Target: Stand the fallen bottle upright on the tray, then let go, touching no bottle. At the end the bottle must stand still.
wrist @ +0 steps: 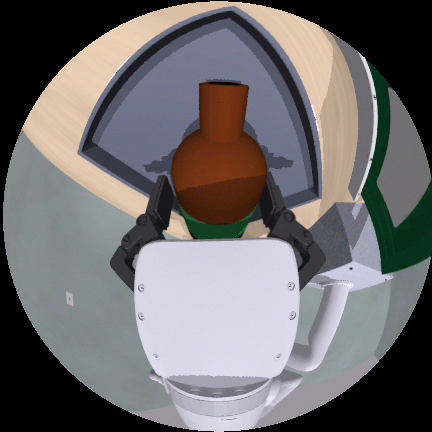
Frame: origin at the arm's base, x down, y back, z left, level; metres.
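Seen in the pictures: gripper, fingertip midpoint: point(214, 181); arm's base, link origin: point(337, 283).
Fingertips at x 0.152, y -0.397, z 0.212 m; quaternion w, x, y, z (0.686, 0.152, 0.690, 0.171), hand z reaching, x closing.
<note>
Offsets run from my fingertips to a thing's middle. "*": to the spot under its first point.
A brown bottle @(dx -0.007, dy -0.009, dz -0.009 m) point(219, 160) with a green band shows in the middle of the wrist view. Its neck and dark mouth point away from my gripper, over the grey-blue tray @(* dx +0.030, dy -0.113, dz -0.007 m) point(150, 75). Its lower end is hidden behind the white gripper body. One view does not show clearly how far the bottle tilts or whether it rests on the tray. My gripper point(214, 181) is open, with one dark finger on each side of the bottle's wide body. A narrow gap shows on the left; the right finger looks very close. Nothing is gripped.
The tray's raised walls enclose a three-cornered floor. Light wooden table top point(55, 100) surrounds it. At the right stand the grey and white robot base point(345, 245) with its white arm link point(327, 320), and a green and grey surface point(372, 210). A pale green wall lies at the lower left.
</note>
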